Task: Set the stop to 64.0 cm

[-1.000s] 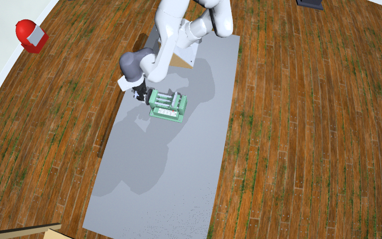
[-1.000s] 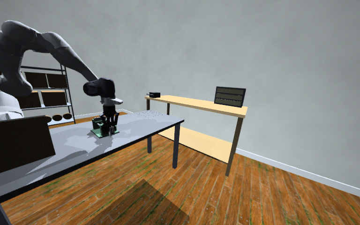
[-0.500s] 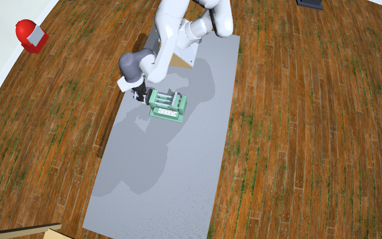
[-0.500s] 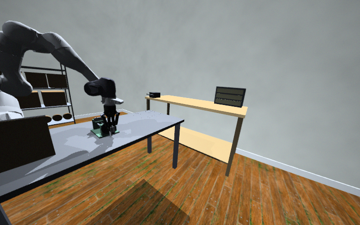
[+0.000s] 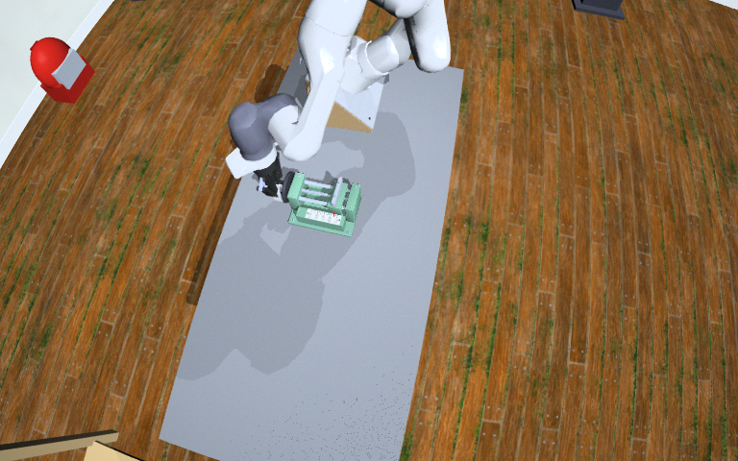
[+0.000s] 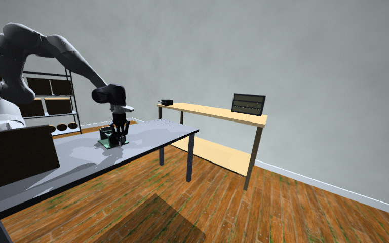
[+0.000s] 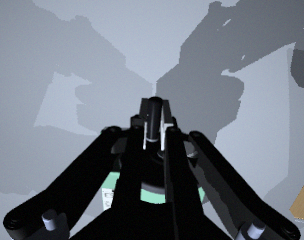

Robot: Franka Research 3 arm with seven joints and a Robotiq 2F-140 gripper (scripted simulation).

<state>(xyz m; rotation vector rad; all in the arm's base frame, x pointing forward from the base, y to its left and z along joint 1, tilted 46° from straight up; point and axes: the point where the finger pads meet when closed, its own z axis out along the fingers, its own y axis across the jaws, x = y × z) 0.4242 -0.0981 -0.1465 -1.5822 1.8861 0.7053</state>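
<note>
Right now the dark handwheel is 20 mm to the left of my hand and 10 mm below it. Round my hand: stop carriage (190 mm to the left, 30 mm above, 20 mm ahead).
</note>
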